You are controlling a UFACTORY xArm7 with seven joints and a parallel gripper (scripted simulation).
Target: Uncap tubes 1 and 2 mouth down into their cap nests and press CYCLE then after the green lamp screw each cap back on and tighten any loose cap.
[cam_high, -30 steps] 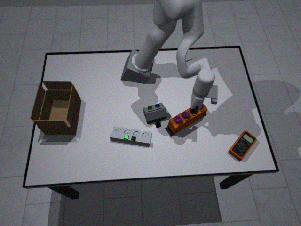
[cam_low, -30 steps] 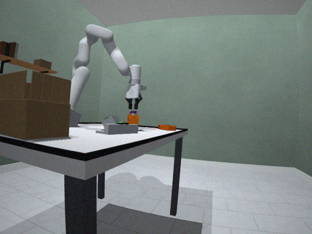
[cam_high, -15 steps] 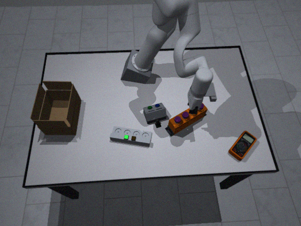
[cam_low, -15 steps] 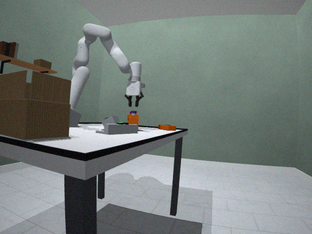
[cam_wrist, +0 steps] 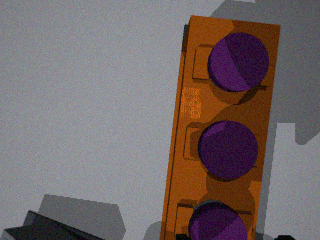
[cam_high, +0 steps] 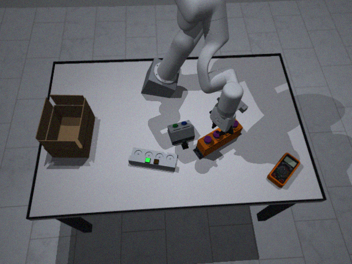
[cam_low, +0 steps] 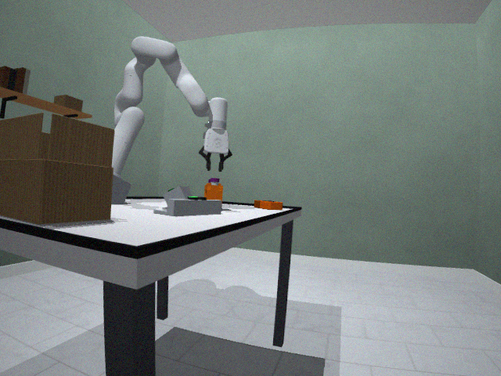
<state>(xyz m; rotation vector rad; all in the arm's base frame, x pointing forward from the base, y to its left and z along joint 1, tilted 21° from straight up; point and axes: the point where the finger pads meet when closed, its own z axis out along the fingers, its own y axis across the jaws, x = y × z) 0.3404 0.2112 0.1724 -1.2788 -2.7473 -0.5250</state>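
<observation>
Now: the purple cap 30 mm behind my hand, 40 mm to the left of it and 60 mm below it. Round my hand: tube 1 (60 mm behind, 80 mm to the left, 60 mm below); blue key (80 mm behind, 150 mm to the right, 110 mm below); grey key housing (50 mm behind, 170 mm to the right, 120 mm below).
</observation>
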